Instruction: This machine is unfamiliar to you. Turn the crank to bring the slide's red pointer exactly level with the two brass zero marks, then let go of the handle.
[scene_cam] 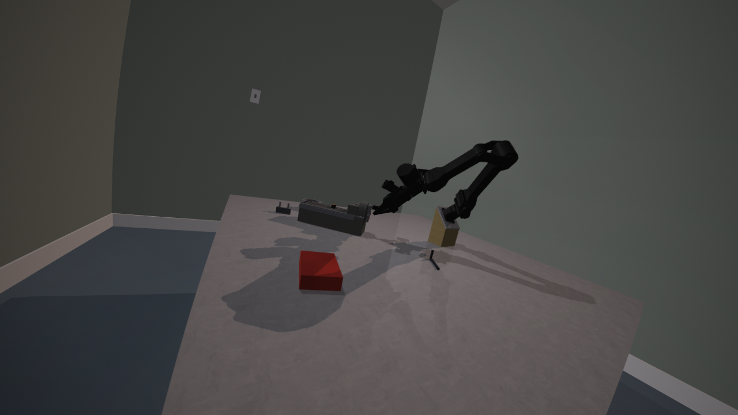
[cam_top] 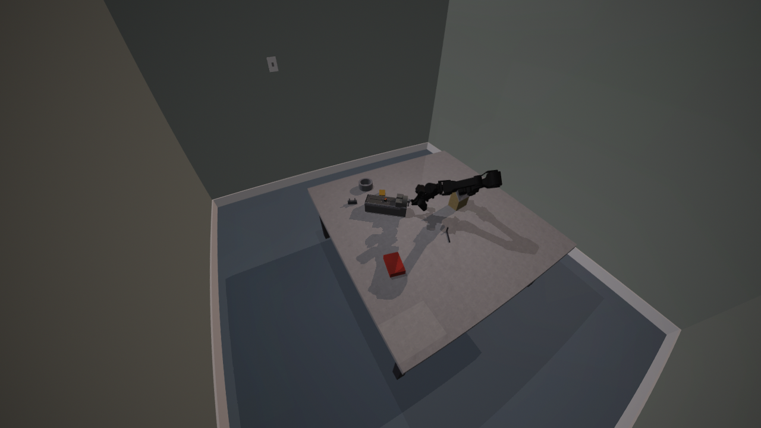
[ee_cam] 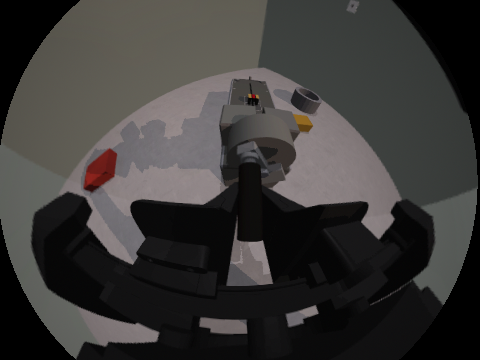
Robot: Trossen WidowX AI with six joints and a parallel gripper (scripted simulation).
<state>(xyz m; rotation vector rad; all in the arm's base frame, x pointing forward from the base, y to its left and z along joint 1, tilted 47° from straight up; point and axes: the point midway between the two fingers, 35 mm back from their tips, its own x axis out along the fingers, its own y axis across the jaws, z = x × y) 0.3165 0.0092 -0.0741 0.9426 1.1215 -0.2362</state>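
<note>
Now: the black crank handle 20 mm above my gripper tip, 10 mm to the left of it and 10 mm behind it. Round my gripper tip: yellow block: 250 mm to the right, 80 mm below, 70 mm ahead; red pointer: 120 mm ahead, 110 mm to the right, 10 mm below; black bent key: 240 mm to the left, 110 mm behind, 80 mm below.
</note>
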